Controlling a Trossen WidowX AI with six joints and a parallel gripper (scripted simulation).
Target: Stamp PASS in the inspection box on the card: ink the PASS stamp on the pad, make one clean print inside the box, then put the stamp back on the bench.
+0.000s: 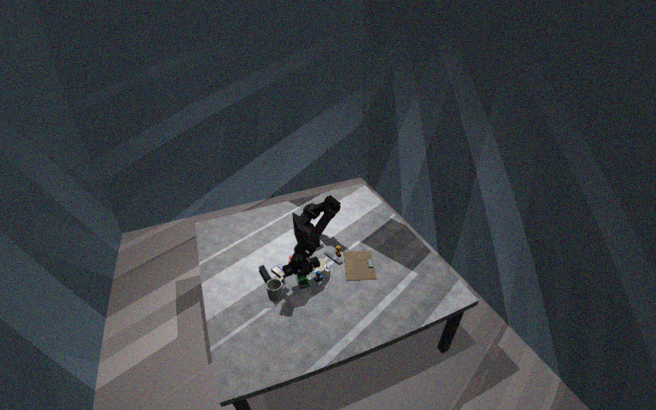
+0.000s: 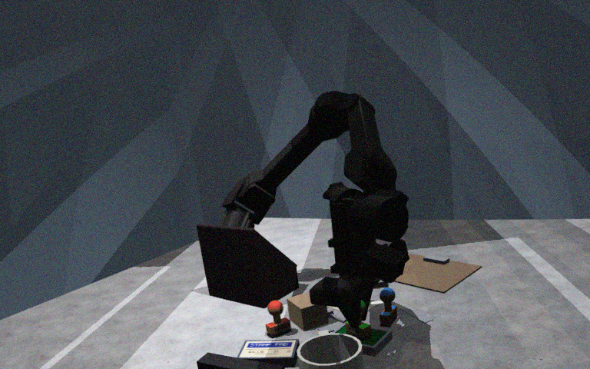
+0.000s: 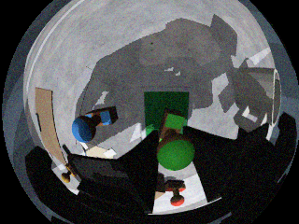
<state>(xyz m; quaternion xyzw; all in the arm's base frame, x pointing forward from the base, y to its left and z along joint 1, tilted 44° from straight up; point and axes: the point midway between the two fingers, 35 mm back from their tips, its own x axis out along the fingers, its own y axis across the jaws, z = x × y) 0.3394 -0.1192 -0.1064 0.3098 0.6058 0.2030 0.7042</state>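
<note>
The green-knobbed stamp lies right at my gripper tip. Round my gripper tip: wooden cube: 120 mm behind, 60 mm to the left, 10 mm below; then green ink pad: 30 mm below; then blue-knobbed stamp: 80 mm to the left, 30 mm ahead, 20 mm below.
</note>
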